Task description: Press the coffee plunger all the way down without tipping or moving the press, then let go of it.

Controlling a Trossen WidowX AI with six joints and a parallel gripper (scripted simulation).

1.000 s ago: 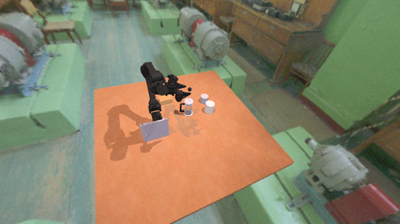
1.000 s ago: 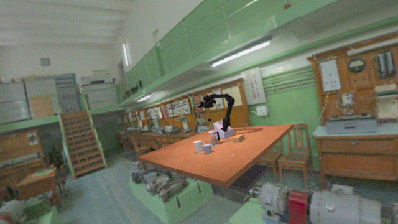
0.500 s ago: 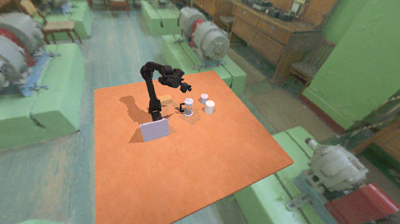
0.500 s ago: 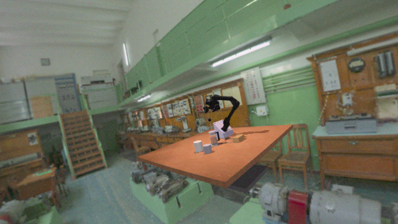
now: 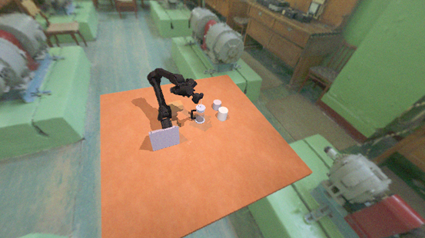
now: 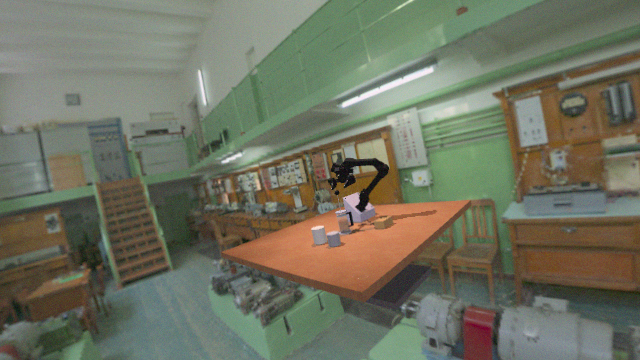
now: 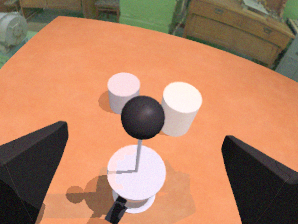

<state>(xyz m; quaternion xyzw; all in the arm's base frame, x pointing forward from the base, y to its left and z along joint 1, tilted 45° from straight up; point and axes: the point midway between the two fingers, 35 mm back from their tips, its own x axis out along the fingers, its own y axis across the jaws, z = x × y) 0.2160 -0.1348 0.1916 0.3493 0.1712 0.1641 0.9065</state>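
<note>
My gripper tip is 1 cm short of the coffee press, 1 cm to the right of it and 16 cm above it. Round my gripper tip: block 11 cm behind, 22 cm to the left, 26 cm below.
</note>
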